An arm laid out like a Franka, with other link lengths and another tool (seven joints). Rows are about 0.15 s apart.
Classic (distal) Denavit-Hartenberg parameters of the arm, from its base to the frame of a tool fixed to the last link. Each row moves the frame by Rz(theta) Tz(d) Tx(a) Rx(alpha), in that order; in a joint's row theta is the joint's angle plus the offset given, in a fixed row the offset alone. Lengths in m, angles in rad.
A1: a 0, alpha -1.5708, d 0.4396, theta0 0
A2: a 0, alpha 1.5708, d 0, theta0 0
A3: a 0.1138, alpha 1.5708, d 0.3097, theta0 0
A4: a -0.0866, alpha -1.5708, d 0, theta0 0
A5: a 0, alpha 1.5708, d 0.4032, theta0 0
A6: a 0.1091, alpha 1.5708, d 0, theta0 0
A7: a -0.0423, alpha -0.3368, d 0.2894, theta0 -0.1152
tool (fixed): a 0, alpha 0, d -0.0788, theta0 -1.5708
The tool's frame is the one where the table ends.
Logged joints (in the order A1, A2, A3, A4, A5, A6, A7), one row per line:
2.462 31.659 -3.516 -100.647 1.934 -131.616 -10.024
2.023 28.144 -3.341 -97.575 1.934 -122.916 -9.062
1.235 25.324 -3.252 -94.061 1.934 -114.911 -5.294
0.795 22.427 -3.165 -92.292 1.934 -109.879 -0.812
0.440 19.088 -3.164 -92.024 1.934 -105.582 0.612
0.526 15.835 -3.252 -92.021 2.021 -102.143 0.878
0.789 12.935 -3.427 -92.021 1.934 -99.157 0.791
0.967 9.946 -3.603 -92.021 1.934 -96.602 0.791
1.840 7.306 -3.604 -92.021 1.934 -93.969 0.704
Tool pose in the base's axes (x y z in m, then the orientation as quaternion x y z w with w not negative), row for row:
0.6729 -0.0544 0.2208 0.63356 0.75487 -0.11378 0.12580
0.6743 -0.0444 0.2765 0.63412 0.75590 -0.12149 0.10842
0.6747 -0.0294 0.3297 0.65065 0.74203 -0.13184 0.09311
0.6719 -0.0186 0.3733 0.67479 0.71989 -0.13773 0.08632
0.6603 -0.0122 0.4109 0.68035 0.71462 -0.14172 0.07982
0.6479 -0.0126 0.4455 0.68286 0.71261 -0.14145 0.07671
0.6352 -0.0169 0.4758 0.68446 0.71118 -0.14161 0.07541
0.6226 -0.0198 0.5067 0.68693 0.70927 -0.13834 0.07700
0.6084 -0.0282 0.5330 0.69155 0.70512 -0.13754 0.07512
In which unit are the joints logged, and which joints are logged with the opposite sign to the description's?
The joints are logged in degrees. Opposite sign: A1, A6.
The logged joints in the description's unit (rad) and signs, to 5 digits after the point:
-0.04297 0.55255 -0.06137 -1.75662 0.03375 2.29713 -0.17495
-0.03531 0.49121 -0.05831 -1.70301 0.03375 2.14529 -0.15816
-0.02155 0.44199 -0.05676 -1.64167 0.03375 2.00558 -0.09240
-0.01388 0.39142 -0.05524 -1.61080 0.03375 1.91775 -0.01417
-0.00768 0.33315 -0.05522 -1.60612 0.03375 1.84275 0.01068
-0.00918 0.27637 -0.05676 -1.60607 0.03527 1.78273 0.01532
-0.01377 0.22576 -0.05981 -1.60607 0.03375 1.73062 0.01381
-0.01688 0.17359 -0.06288 -1.60607 0.03375 1.68602 0.01381
-0.03211 0.12751 -0.06290 -1.60607 0.03375 1.64007 0.01229

